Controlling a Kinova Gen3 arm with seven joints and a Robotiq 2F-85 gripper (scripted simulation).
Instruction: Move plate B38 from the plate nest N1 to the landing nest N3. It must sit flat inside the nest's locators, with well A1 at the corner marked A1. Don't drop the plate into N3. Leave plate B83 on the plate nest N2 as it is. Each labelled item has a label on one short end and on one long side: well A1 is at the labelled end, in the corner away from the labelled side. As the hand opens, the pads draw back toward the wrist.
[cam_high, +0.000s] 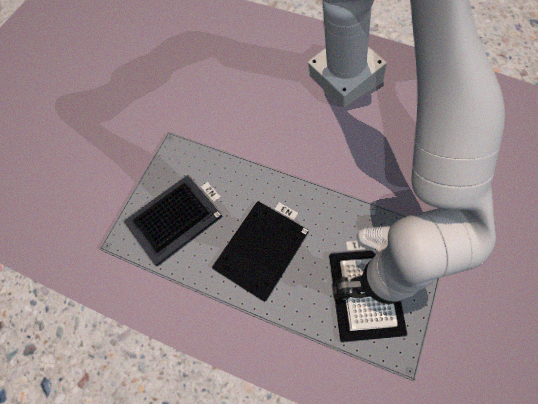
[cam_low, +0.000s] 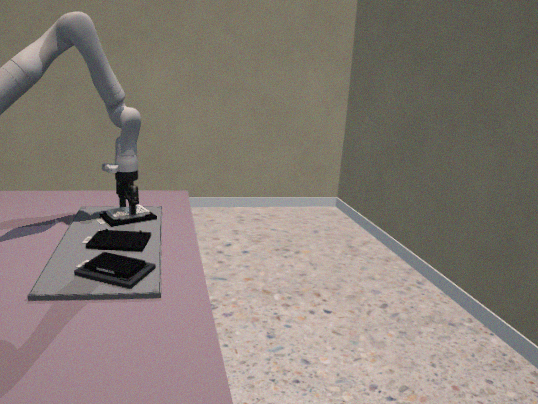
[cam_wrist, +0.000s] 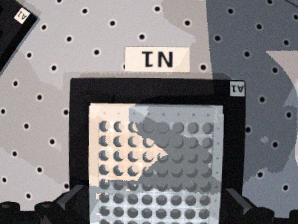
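Now: hand 1 cm above the plate B38. The rest, counted from my hand: N1 label: 9 cm behind, 4 cm to the right, 3 cm below; A1 corner mark: 15 cm to the right, 8 cm behind, 1 cm below; plate nest N1: 2 cm below.
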